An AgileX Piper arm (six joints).
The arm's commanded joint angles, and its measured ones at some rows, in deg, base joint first. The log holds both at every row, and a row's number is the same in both.
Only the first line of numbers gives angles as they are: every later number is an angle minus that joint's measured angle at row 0.
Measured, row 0:
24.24, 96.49, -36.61, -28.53, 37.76, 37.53
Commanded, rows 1 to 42:
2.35, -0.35, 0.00, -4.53, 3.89, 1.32
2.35, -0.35, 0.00, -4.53, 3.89, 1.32
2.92, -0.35, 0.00, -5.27, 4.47, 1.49
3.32, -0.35, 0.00, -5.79, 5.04, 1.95
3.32, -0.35, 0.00, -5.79, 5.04, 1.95
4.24, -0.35, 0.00, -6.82, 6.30, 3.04
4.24, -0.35, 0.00, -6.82, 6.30, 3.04
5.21, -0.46, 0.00, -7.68, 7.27, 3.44
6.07, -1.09, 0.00, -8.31, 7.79, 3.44
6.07, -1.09, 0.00, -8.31, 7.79, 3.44
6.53, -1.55, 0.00, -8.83, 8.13, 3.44
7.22, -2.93, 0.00, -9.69, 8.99, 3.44
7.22, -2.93, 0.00, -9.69, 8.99, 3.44
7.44, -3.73, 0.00, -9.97, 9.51, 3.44
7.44, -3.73, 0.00, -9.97, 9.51, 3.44
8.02, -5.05, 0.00, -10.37, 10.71, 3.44
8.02, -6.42, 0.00, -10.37, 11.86, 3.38
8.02, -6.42, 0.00, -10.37, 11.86, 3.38
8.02, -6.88, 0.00, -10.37, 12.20, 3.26
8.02, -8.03, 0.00, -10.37, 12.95, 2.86
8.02, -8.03, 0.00, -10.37, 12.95, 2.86
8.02, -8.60, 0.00, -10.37, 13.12, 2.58
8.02, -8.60, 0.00, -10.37, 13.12, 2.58
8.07, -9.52, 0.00, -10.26, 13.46, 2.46
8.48, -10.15, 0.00, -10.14, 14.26, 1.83
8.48, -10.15, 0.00, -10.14, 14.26, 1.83
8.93, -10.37, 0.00, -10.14, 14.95, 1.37
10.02, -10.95, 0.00, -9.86, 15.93, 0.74
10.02, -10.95, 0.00, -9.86, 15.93, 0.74
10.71, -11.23, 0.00, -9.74, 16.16, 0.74
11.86, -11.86, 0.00, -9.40, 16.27, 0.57
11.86, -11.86, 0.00, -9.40, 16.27, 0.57
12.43, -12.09, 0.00, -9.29, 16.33, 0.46
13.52, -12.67, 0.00, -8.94, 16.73, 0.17
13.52, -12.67, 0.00, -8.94, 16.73, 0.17
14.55, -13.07, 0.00, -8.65, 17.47, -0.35
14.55, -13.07, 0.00, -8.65, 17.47, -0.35
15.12, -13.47, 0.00, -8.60, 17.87, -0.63
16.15, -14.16, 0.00, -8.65, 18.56, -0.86
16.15, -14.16, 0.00, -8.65, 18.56, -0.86
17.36, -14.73, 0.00, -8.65, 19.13, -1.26
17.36, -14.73, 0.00, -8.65, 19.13, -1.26
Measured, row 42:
16.04, -13.58, 0.06, -6.13, 15.81, -0.17
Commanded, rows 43 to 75:
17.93, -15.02, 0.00, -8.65, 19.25, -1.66
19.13, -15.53, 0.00, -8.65, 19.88, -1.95
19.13, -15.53, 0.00, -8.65, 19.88, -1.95
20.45, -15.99, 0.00, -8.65, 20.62, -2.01
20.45, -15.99, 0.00, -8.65, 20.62, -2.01
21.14, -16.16, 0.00, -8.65, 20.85, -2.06
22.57, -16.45, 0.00, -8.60, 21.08, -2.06
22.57, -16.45, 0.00, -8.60, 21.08, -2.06
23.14, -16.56, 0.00, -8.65, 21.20, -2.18
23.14, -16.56, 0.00, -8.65, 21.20, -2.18
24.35, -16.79, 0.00, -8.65, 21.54, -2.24
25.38, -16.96, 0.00, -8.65, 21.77, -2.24
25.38, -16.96, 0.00, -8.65, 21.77, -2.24
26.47, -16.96, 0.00, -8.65, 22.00, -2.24
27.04, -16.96, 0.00, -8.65, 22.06, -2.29
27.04, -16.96, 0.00, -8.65, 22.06, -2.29
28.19, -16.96, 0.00, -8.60, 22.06, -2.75
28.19, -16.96, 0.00, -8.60, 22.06, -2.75
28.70, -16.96, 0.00, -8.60, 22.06, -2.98
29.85, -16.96, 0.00, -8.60, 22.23, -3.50
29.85, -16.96, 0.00, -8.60, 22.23, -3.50
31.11, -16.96, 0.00, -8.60, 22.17, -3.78
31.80, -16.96, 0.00, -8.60, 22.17, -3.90
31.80, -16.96, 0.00, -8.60, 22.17, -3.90
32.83, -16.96, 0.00, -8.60, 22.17, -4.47
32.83, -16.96, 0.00, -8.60, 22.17, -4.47
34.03, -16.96, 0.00, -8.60, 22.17, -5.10
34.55, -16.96, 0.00, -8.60, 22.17, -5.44
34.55, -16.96, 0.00, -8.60, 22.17, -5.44
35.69, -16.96, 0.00, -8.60, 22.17, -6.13
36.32, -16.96, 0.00, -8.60, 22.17, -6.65
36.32, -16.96, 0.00, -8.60, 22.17, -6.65
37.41, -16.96, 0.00, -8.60, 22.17, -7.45
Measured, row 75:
36.09, -16.39, 0.06, -5.33, 19.94, -5.90
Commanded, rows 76 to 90:
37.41, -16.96, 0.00, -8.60, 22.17, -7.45
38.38, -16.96, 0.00, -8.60, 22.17, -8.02
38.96, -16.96, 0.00, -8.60, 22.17, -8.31
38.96, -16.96, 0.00, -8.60, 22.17, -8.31
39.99, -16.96, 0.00, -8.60, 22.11, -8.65
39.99, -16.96, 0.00, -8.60, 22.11, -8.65
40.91, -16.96, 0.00, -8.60, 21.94, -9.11
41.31, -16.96, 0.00, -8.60, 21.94, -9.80
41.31, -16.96, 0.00, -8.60, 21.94, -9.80
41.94, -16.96, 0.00, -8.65, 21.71, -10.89
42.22, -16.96, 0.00, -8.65, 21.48, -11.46
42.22, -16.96, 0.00, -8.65, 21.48, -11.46
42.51, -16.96, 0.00, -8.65, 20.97, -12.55
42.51, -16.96, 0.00, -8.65, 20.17, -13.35
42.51, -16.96, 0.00, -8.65, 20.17, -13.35
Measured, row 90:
42.17, -16.39, 0.06, -5.33, 19.48, -11.75
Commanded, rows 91 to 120:
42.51, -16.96, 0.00, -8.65, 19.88, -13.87
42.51, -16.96, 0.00, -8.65, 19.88, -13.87
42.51, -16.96, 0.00, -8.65, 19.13, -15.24
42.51, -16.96, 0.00, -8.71, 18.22, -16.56
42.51, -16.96, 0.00, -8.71, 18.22, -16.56
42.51, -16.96, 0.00, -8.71, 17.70, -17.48
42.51, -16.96, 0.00, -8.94, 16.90, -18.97
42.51, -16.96, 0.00, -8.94, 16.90, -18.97
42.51, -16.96, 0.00, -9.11, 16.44, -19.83
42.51, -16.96, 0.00, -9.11, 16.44, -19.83
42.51, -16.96, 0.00, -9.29, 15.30, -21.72
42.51, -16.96, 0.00, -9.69, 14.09, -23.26
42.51, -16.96, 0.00, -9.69, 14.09, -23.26
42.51, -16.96, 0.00, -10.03, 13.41, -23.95
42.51, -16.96, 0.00, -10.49, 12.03, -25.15
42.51, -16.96, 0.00, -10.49, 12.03, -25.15
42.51, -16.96, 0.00, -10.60, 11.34, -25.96
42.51, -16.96, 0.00, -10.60, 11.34, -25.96
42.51, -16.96, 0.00, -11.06, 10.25, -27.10
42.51, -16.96, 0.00, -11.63, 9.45, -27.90
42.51, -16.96, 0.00, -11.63, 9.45, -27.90
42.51, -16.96, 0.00, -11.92, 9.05, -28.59
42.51, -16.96, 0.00, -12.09, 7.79, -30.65
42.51, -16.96, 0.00, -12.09, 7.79, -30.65
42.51, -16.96, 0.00, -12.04, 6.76, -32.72
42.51, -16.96, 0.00, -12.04, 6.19, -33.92
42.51, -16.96, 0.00, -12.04, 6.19, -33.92
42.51, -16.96, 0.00, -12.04, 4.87, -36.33
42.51, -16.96, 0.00, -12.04, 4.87, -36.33
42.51, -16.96, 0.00, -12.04, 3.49, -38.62
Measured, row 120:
42.17, -16.39, 0.06, -8.43, 5.10, -34.67
